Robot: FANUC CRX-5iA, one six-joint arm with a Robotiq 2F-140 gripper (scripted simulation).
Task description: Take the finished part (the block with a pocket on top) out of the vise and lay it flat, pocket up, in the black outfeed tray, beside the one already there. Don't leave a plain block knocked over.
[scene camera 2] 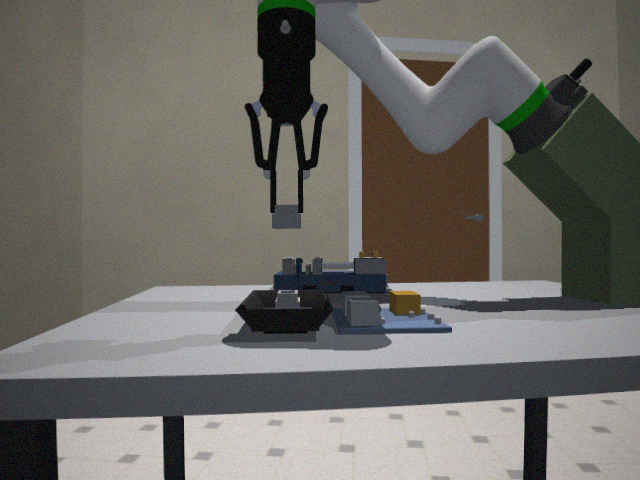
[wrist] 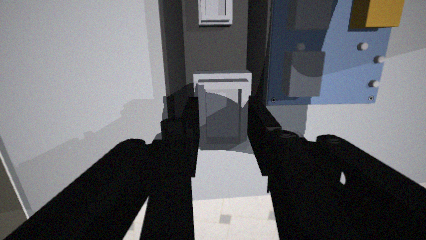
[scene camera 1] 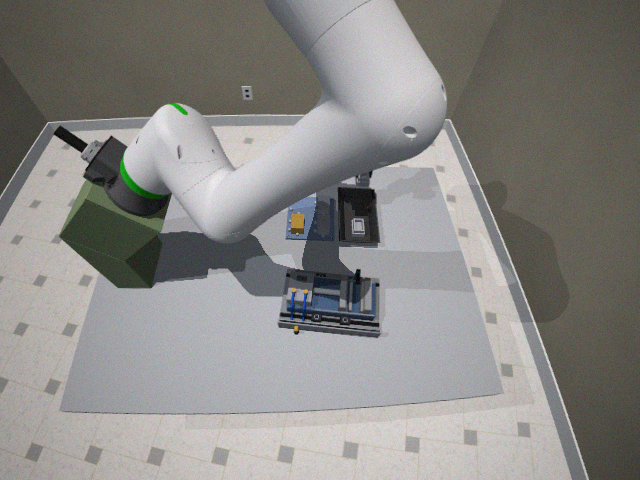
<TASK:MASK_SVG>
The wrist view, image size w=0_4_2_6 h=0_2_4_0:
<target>my gripper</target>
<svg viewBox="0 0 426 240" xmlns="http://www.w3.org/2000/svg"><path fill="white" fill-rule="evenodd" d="M198 97L188 98L181 117L162 120L160 122L161 132L155 136L151 144L146 144L142 139L134 138L118 143L3 240L123 240L147 198L148 202L139 240L195 240L191 177L195 177L200 138ZM249 96L247 136L262 176L268 176L267 193L271 194L279 240L426 240L425 187L341 137L331 134L319 135L316 138L316 142L308 141L296 130L282 128L257 96ZM342 172L345 175L345 184L340 182Z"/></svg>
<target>plain grey block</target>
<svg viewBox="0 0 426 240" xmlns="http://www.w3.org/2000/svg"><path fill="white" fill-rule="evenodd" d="M284 51L281 92L288 97L319 97L326 52Z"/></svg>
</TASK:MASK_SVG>
